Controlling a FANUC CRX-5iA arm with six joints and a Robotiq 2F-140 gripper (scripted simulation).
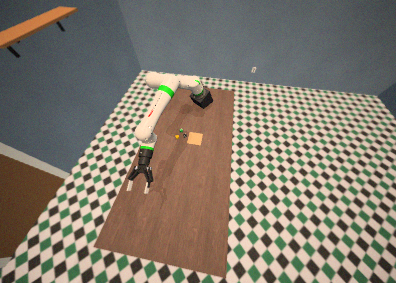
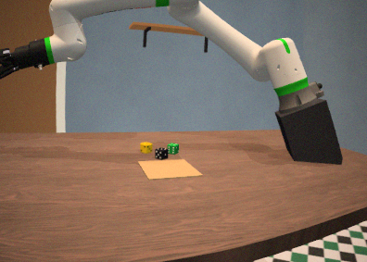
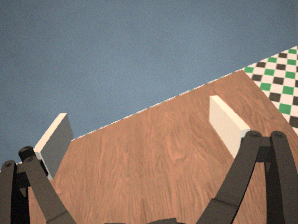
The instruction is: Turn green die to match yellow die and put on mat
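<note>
Now: the green die 670 mm behind my hand, 250 mm below it and 210 mm to the left of it. The rest, counted from my hand: yellow die 580 mm behind, 250 mm below, 170 mm to the left; then black die 600 mm behind, 250 mm to the left, 250 mm below; then mat 580 mm behind, 360 mm to the left, 260 mm below.
</note>
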